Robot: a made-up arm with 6 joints. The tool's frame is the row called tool. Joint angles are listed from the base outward. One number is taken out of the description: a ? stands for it. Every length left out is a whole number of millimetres.
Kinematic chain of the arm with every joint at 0, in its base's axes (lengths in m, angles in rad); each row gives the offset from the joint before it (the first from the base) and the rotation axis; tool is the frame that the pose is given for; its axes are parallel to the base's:
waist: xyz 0 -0.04 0.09 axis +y
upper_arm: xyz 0.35 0 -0.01 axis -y
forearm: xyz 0.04 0 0.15 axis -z
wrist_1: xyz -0.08 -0.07 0 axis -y
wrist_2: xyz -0.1 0 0.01 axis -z
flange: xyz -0.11 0.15 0 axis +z
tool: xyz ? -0.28 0
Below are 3 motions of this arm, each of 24 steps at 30 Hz.
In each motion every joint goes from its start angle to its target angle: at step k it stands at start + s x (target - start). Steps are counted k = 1, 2, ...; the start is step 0. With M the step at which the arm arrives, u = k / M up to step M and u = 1 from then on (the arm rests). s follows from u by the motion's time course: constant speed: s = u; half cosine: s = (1 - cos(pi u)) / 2; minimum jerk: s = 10 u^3 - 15 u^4 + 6 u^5.
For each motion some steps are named. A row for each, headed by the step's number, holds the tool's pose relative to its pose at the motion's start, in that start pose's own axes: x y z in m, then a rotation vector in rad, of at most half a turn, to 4 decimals.
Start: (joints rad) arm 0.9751 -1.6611 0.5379 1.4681 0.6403 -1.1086
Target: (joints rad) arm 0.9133 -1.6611 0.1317 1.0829 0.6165 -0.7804
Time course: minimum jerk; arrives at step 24
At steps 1, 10, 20, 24:
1: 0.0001 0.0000 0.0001 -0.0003 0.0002 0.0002
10: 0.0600 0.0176 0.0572 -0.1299 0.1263 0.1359
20: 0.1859 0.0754 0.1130 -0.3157 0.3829 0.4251
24: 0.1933 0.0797 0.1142 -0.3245 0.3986 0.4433

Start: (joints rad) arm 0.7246 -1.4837 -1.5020 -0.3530 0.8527 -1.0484
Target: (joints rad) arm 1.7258 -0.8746 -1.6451 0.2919 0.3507 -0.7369
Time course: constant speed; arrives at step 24
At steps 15, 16, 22, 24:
15: 0.3671 0.1888 -0.2464 0.3823 0.2639 0.6252
16: 0.3834 0.2066 -0.2684 0.4137 0.2772 0.6622
22: 0.4548 0.3205 -0.4056 0.6169 0.3425 0.8679
24: 0.4687 0.3602 -0.4521 0.6901 0.3581 0.9296

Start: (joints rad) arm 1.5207 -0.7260 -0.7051 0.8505 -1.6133 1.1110
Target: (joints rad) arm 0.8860 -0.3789 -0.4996 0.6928 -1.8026 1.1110
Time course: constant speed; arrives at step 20
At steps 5, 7, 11, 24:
5: 0.0372 -0.0131 0.0149 0.0727 0.1944 0.1265
7: 0.0522 -0.0171 0.0184 0.1023 0.2730 0.1735
11: 0.0814 -0.0230 0.0214 0.1616 0.4315 0.2613
24: 0.1388 -0.0276 0.0110 0.2918 0.7943 0.4287

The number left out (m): 0.09
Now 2 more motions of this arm.
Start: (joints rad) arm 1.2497 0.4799 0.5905 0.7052 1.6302 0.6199
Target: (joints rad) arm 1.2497 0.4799 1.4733 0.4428 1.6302 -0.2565
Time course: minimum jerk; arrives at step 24
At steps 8, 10, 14, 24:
8: -0.0993 -0.0039 0.0255 -0.1018 -0.0791 -0.3280
10: -0.1648 0.0118 0.0349 -0.1589 -0.1377 -0.5445
14: -0.2938 0.0952 0.0287 -0.2605 -0.2879 -1.0358
24: -0.3733 0.2439 -0.0256 -0.3298 -0.4884 -1.5960

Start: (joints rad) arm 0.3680 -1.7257 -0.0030 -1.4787 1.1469 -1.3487
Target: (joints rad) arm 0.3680 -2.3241 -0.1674 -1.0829 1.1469 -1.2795
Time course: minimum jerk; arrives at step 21
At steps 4, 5, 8, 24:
4: 0.0022 0.0005 0.0051 0.0004 -0.0132 0.0046
5: 0.0040 0.0009 0.0092 0.0006 -0.0237 0.0085
8: 0.0128 0.0041 0.0294 0.0009 -0.0735 0.0311
24: 0.0445 0.0324 0.1142 -0.0211 -0.2430 0.1621

